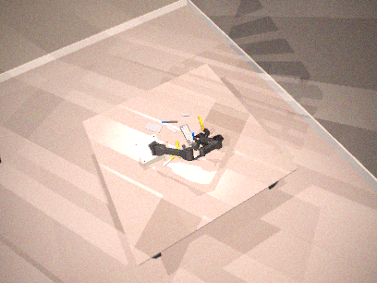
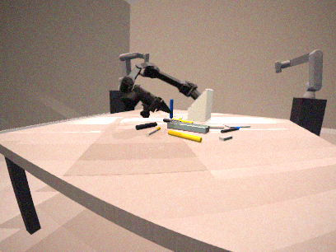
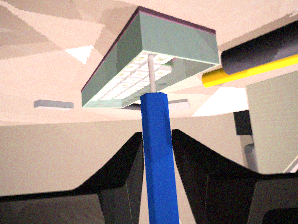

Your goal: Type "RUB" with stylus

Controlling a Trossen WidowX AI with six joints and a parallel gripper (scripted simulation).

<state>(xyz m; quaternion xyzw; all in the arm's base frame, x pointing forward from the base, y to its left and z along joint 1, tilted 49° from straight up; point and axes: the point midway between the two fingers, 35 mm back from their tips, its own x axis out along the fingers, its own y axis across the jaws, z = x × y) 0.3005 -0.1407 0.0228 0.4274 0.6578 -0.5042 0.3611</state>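
My gripper tip is now 10 mm above the blue stylus. Also, from my gripper tip: blue-tipped pen (80 mm behind, 300 mm to the left, 70 mm below); then grey block (90 mm ahead, 260 mm to the left, 70 mm below).
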